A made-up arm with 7 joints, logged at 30 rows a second.
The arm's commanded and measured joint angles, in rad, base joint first. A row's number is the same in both.
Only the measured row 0 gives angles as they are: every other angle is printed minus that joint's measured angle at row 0.
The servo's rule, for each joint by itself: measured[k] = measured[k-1] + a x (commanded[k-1-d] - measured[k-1]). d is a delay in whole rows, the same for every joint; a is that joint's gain. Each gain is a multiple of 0.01, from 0.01 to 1. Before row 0 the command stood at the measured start. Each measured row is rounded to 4 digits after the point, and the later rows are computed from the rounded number. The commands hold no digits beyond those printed.
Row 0, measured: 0.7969 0.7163 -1.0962 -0.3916 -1.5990 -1.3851 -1.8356
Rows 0 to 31, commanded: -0.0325 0.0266 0.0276 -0.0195 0.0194 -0.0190 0.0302; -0.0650 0.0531 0.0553 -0.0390 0.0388 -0.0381 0.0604; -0.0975 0.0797 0.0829 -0.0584 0.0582 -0.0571 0.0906; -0.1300 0.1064 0.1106 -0.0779 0.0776 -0.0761 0.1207; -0.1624 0.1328 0.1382 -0.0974 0.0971 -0.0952 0.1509; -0.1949 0.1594 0.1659 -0.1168 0.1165 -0.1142 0.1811; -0.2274 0.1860 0.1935 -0.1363 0.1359 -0.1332 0.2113; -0.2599 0.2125 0.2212 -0.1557 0.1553 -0.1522 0.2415; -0.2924 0.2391 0.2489 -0.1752 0.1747 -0.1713 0.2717; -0.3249 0.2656 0.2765 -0.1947 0.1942 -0.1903 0.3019; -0.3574 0.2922 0.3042 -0.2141 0.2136 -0.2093 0.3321; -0.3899 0.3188 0.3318 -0.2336 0.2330 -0.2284 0.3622; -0.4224 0.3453 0.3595 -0.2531 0.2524 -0.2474 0.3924; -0.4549 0.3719 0.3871 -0.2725 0.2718 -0.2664 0.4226; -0.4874 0.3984 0.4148 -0.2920 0.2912 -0.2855 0.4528; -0.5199 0.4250 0.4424 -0.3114 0.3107 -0.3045 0.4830; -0.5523 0.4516 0.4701 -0.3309 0.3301 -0.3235 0.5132; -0.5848 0.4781 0.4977 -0.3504 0.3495 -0.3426 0.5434; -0.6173 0.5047 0.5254 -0.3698 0.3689 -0.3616 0.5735; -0.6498 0.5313 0.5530 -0.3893 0.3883 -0.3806 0.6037; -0.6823 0.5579 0.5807 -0.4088 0.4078 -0.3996 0.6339; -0.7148 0.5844 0.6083 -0.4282 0.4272 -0.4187 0.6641; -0.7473 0.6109 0.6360 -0.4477 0.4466 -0.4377 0.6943; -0.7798 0.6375 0.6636 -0.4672 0.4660 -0.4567 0.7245; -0.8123 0.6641 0.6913 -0.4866 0.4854 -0.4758 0.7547; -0.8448 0.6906 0.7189 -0.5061 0.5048 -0.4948 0.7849; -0.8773 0.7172 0.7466 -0.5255 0.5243 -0.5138 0.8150; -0.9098 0.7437 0.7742 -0.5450 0.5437 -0.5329 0.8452; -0.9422 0.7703 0.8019 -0.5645 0.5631 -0.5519 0.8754; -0.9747 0.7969 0.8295 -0.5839 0.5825 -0.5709 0.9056; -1.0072 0.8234 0.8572 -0.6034 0.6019 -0.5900 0.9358; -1.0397 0.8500 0.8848 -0.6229 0.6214 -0.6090 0.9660
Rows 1 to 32, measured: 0.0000 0.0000 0.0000 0.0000 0.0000 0.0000 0.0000; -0.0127 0.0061 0.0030 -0.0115 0.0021 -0.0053 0.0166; -0.0331 0.0169 0.0088 -0.0277 0.0061 -0.0145 0.0407; -0.0582 0.0313 0.0170 -0.0458 0.0118 -0.0264 0.0681; -0.0862 0.0486 0.0273 -0.0647 0.0190 -0.0403 0.0970; -0.1159 0.0680 0.0395 -0.0840 0.0276 -0.0557 0.1266; -0.1467 0.0890 0.0534 -0.1034 0.0374 -0.0721 0.1566; -0.1782 0.1113 0.0688 -0.1228 0.0482 -0.0892 0.1867; -0.2101 0.1346 0.0856 -0.1422 0.0600 -0.1068 0.2168; -0.2422 0.1586 0.1036 -0.1617 0.0726 -0.1249 0.2470; -0.2745 0.1832 0.1226 -0.1812 0.0860 -0.1432 0.2772; -0.3068 0.2083 0.1426 -0.2006 0.1000 -0.1617 0.3074; -0.3392 0.2337 0.1634 -0.2201 0.1146 -0.1804 0.3375; -0.3716 0.2594 0.1850 -0.2396 0.1298 -0.1992 0.3677; -0.4041 0.2853 0.2072 -0.2590 0.1454 -0.2180 0.3979; -0.4366 0.3113 0.2300 -0.2785 0.1614 -0.2369 0.4281; -0.4691 0.3375 0.2534 -0.2979 0.1778 -0.2558 0.4583; -0.5015 0.3637 0.2772 -0.3174 0.1946 -0.2748 0.4885; -0.5340 0.3900 0.3015 -0.3369 0.2116 -0.2938 0.5187; -0.5665 0.4164 0.3261 -0.3563 0.2289 -0.3128 0.5488; -0.5990 0.4428 0.3511 -0.3758 0.2464 -0.3318 0.5790; -0.6315 0.4693 0.3764 -0.3953 0.2642 -0.3508 0.6092; -0.6640 0.4958 0.4019 -0.4147 0.2821 -0.3698 0.6394; -0.6965 0.5223 0.4277 -0.4342 0.3002 -0.3888 0.6696; -0.7290 0.5488 0.4536 -0.4537 0.3184 -0.4078 0.6998; -0.7615 0.5753 0.4797 -0.4731 0.3368 -0.4268 0.7300; -0.7940 0.6018 0.5060 -0.4926 0.3553 -0.4458 0.7602; -0.8265 0.6283 0.5325 -0.5120 0.3739 -0.4648 0.7903; -0.8590 0.6548 0.5591 -0.5315 0.3926 -0.4839 0.8205; -0.8914 0.6814 0.5858 -0.5510 0.4114 -0.5029 0.8507; -0.9239 0.7080 0.6126 -0.5704 0.4302 -0.5219 0.8809; -0.9564 0.7345 0.6395 -0.5899 0.4491 -0.5410 0.9111
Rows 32 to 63, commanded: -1.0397 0.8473 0.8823 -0.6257 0.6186 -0.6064 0.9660; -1.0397 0.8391 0.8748 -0.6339 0.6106 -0.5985 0.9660; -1.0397 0.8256 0.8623 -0.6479 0.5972 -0.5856 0.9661; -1.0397 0.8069 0.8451 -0.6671 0.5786 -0.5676 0.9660; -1.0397 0.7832 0.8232 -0.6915 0.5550 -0.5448 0.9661; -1.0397 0.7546 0.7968 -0.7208 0.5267 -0.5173 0.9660; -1.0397 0.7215 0.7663 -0.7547 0.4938 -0.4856 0.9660; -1.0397 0.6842 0.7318 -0.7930 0.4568 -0.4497 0.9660; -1.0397 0.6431 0.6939 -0.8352 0.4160 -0.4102 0.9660; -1.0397 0.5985 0.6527 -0.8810 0.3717 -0.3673 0.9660; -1.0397 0.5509 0.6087 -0.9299 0.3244 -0.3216 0.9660; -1.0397 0.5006 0.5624 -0.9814 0.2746 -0.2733 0.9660; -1.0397 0.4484 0.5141 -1.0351 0.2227 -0.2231 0.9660; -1.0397 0.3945 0.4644 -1.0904 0.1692 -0.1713 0.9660; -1.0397 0.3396 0.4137 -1.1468 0.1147 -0.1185 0.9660; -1.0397 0.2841 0.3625 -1.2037 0.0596 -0.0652 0.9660; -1.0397 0.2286 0.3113 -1.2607 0.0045 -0.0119 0.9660; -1.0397 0.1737 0.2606 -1.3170 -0.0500 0.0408 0.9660; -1.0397 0.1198 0.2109 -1.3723 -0.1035 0.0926 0.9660; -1.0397 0.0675 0.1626 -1.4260 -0.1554 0.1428 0.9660; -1.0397 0.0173 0.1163 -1.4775 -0.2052 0.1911 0.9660; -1.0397 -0.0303 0.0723 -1.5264 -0.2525 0.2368 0.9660; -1.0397 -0.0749 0.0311 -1.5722 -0.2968 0.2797 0.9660; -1.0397 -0.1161 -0.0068 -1.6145 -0.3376 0.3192 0.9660; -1.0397 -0.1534 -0.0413 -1.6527 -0.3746 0.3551 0.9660; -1.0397 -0.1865 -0.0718 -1.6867 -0.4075 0.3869 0.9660; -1.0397 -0.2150 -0.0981 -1.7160 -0.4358 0.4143 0.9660; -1.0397 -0.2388 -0.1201 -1.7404 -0.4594 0.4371 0.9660; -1.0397 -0.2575 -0.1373 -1.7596 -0.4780 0.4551 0.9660; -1.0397 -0.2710 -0.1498 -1.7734 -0.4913 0.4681 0.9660; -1.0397 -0.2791 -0.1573 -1.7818 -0.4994 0.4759 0.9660; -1.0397 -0.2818 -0.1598 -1.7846 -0.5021 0.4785 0.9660
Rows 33 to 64, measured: -0.9889 0.7611 0.6665 -0.6094 0.4681 -0.5600 0.9413; -1.0087 0.7809 0.6902 -0.6190 0.4847 -0.5730 0.9549; -1.0208 0.7943 0.7105 -0.6278 0.4985 -0.5801 0.9610; -1.0282 0.8015 0.7272 -0.6397 0.5094 -0.5816 0.9638; -1.0327 0.8027 0.7402 -0.6559 0.5170 -0.5777 0.9650; -1.0354 0.7982 0.7493 -0.6769 0.5212 -0.5685 0.9656; -1.0371 0.7882 0.7545 -0.7028 0.5218 -0.5542 0.9658; -1.0381 0.7729 0.7558 -0.7334 0.5187 -0.5350 0.9659; -1.0387 0.7525 0.7532 -0.7686 0.5119 -0.5111 0.9660; -1.0391 0.7273 0.7467 -0.8079 0.5014 -0.4828 0.9660; -1.0393 0.6977 0.7364 -0.8510 0.4871 -0.4505 0.9660; -1.0395 0.6639 0.7224 -0.8976 0.4692 -0.4144 0.9660; -1.0396 0.6263 0.7048 -0.9470 0.4478 -0.3749 0.9660; -1.0396 0.5854 0.6838 -0.9990 0.4230 -0.3324 0.9660; -1.0396 0.5415 0.6597 -1.0529 0.3951 -0.2873 0.9660; -1.0396 0.4951 0.6326 -1.1083 0.3643 -0.2400 0.9660; -1.0396 0.4466 0.6029 -1.1646 0.3308 -0.1911 0.9660; -1.0396 0.3965 0.5708 -1.2213 0.2949 -0.1409 0.9660; -1.0396 0.3453 0.5367 -1.2778 0.2570 -0.0900 0.9660; -1.0396 0.2934 0.5009 -1.3336 0.2173 -0.0389 0.9660; -1.0396 0.2414 0.4637 -1.3881 0.1763 0.0120 0.9660; -1.0396 0.1899 0.4255 -1.4408 0.1343 0.0621 0.9660; -1.0396 0.1393 0.3866 -1.4913 0.0918 0.1110 0.9660; -1.0396 0.0900 0.3475 -1.5390 0.0491 0.1582 0.9660; -1.0396 0.0426 0.3085 -1.5835 0.0066 0.2033 0.9660; -1.0396 -0.0025 0.2700 -1.6243 -0.0353 0.2458 0.9660; -1.0396 -0.0448 0.2324 -1.6611 -0.0762 0.2853 0.9660; -1.0396 -0.0839 0.1960 -1.6935 -0.1158 0.3214 0.9660; -1.0396 -0.1195 0.1612 -1.7212 -0.1536 0.3538 0.9660; -1.0396 -0.1512 0.1284 -1.7439 -0.1893 0.3822 0.9660; -1.0396 -0.1788 0.0978 -1.7613 -0.2225 0.4063 0.9660; -1.0396 -0.2019 0.0697 -1.7734 -0.2530 0.4258 0.9660
